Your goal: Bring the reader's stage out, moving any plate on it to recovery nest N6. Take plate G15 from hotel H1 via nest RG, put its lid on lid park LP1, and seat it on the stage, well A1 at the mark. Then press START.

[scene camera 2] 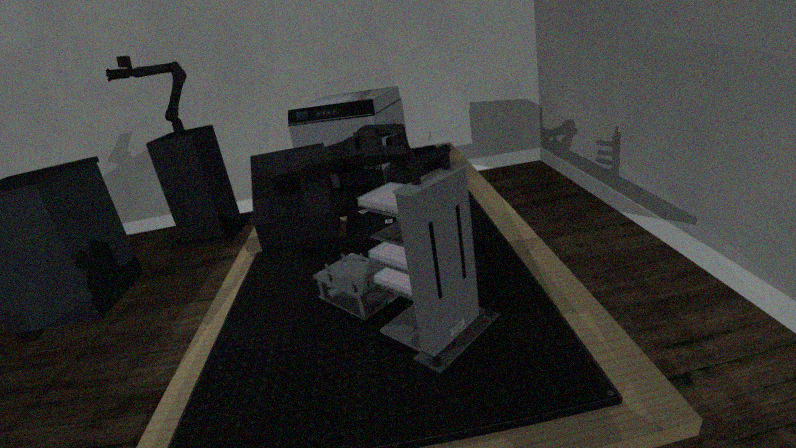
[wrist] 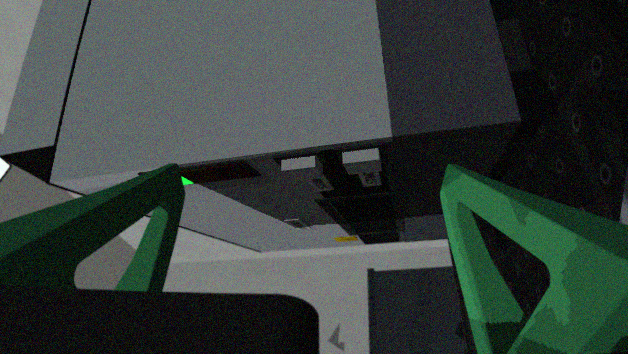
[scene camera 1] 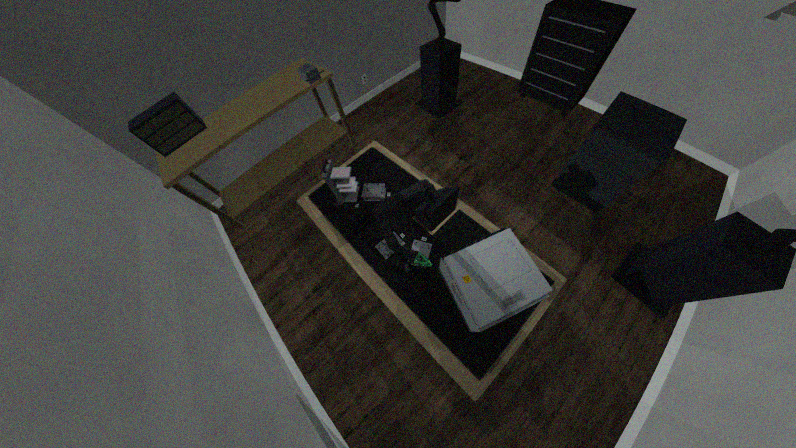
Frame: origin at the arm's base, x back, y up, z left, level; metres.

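Where they show: gripper, fingertip midpoint: [scene camera 2: 389,165] [wrist: 312,178] [scene camera 1: 430,264]; arm's base, link origin: [scene camera 2: 286,186] [scene camera 1: 435,198].
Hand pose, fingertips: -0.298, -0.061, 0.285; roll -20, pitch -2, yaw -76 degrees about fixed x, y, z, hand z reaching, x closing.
Each offset is from my fingertips to the top centre of the thing, as dx, dy, dz. "pt": to the spot under its first point.
My gripper [scene camera 1: 422,259] [wrist: 312,178] has green fingers. They stand wide open and empty in front of the reader {+0.152, +0.237, +0.266} [scene camera 1: 501,272] [scene camera 2: 346,133] [wrist: 225,75], a pale box. In the wrist view, two pale tabs, one left [wrist: 298,163] and one right [wrist: 361,156], show under its front edge, and a lit green patch {pt +0.051, +0.092, +0.044} [wrist: 186,180] shows beside the left fingertip. I cannot make out the stage. A grey hotel [scene camera 1: 345,193] [scene camera 2: 442,267] holds pale plates, one high {-0.070, +0.172, -0.809} [scene camera 2: 380,198] and others lower {-0.070, +0.065, -0.809} [scene camera 2: 388,254]. Plate labels are unreadable.
A clear raised nest {+0.061, -0.022, -0.689} [scene camera 1: 373,192] [scene camera 2: 356,283] stands beside the hotel. Two flat grey fixtures, one left [scene camera 1: 384,248] and one right [scene camera 1: 421,246], lie near the gripper. A dark box [scene camera 1: 440,208] [scene camera 2: 289,194] stands at the board's long edge, beside my dark arm. A wooden rim [scene camera 1: 389,311] [scene camera 2: 557,294] borders the board.
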